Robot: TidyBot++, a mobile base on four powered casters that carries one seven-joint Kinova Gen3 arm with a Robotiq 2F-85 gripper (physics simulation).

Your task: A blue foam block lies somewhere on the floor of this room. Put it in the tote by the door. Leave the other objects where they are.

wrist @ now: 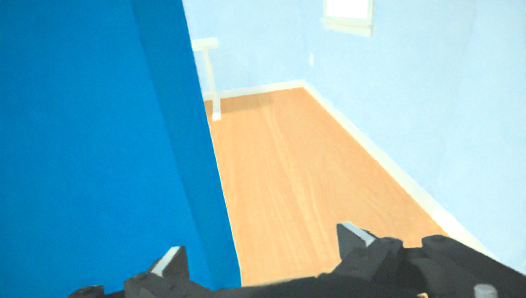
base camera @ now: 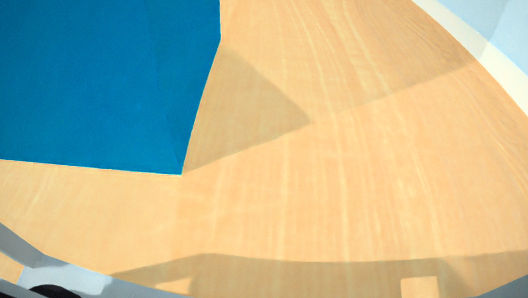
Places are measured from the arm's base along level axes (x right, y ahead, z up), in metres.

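Pixels of known places: gripper, between the fingertips: [wrist: 263,251].
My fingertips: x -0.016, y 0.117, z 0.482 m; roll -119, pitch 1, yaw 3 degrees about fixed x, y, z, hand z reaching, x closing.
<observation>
Behind a point stands the place of what it marks.
My gripper [wrist: 263,251] {x -0.016, y 0.117, z 0.482 m} is open and empty at the bottom of the wrist view, its two fingertips wide apart. Its left finger shows in front of a large blue surface and its right finger in front of the wooden floor. The blue foam block and the tote do not show in either view that I can make out.
A large blue upright box-like obstacle [base camera: 95,85] {x -0.231, y 0.354, z -0.221 m} [wrist: 90,125] {x -0.233, y 0.354, z 0.488 m} fills the left of both views, close by. Wooden floor [base camera: 350,190] {x 0.124, y 0.360, z -0.397 m} [wrist: 280,165] {x 0.103, y 1.621, z -0.397 m} runs past its right side to a pale blue wall [wrist: 425,90] {x 0.774, y 1.191, z 0.176 m}. A white stand [wrist: 210,75] {x -0.450, y 2.930, z -0.008 m} is beyond it.
</observation>
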